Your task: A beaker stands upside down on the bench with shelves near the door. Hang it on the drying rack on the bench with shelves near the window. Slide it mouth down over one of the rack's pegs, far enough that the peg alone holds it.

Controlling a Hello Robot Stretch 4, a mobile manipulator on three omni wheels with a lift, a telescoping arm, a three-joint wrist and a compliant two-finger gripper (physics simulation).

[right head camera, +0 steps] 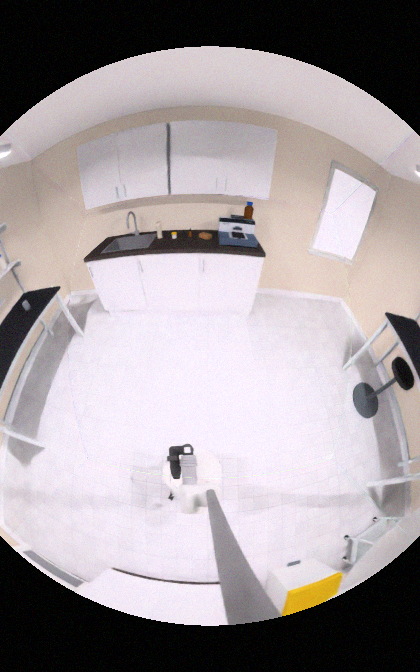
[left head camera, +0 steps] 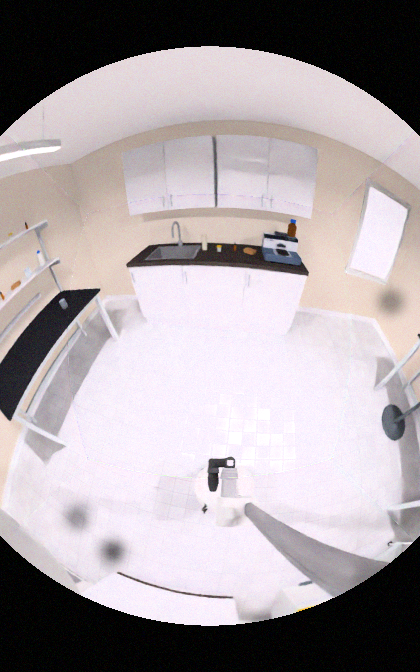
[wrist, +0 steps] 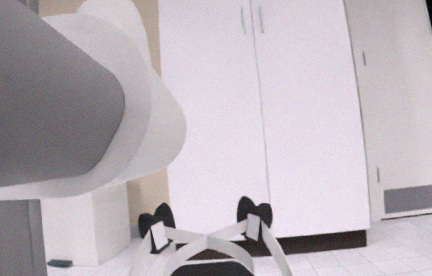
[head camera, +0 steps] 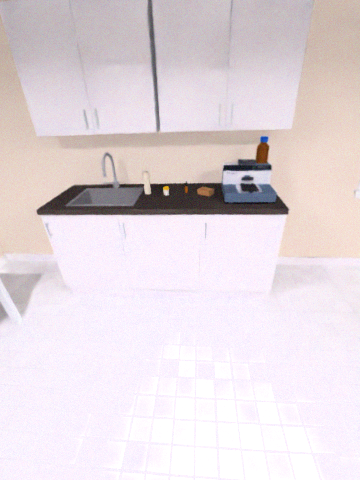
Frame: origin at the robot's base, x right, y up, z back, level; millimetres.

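Seen in the pictures: gripper, fingertip midpoint: point(wrist: 205, 215).
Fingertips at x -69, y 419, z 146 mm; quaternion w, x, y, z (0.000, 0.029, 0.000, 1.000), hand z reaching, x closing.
A point is followed by its place in that frame.
A small grey beaker point(left head camera: 63, 303) point(right head camera: 26, 305) stands near the far end of the black-topped bench point(left head camera: 35, 340) point(right head camera: 12, 337) at the left, which has wall shelves above it. It is too small to tell which way its mouth faces. At the right, beside the wall with the window, part of another black-topped bench point(right head camera: 405, 332) shows. The drying rack and its pegs do not show in these views. My gripper point(wrist: 205, 215) @(x -69, y 419, z 146 mm) is open and empty in the wrist view, fingers spread in front of a tall white cabinet, far from the beaker.
A sink counter point(head camera: 165, 210) @(x -118, y 874, z -1624 mm) with bottles and a blue-and-white device point(head camera: 248, 192) @(x 467, y 964, z -1687 mm) stands ahead. A stool point(right head camera: 365, 400) stands by the right bench. A white box with a yellow front point(right head camera: 312, 594), a cart point(right head camera: 367, 541) and the tall cabinet point(wrist: 215, 125) @(x -89, y 605, z 1076 mm) are behind.
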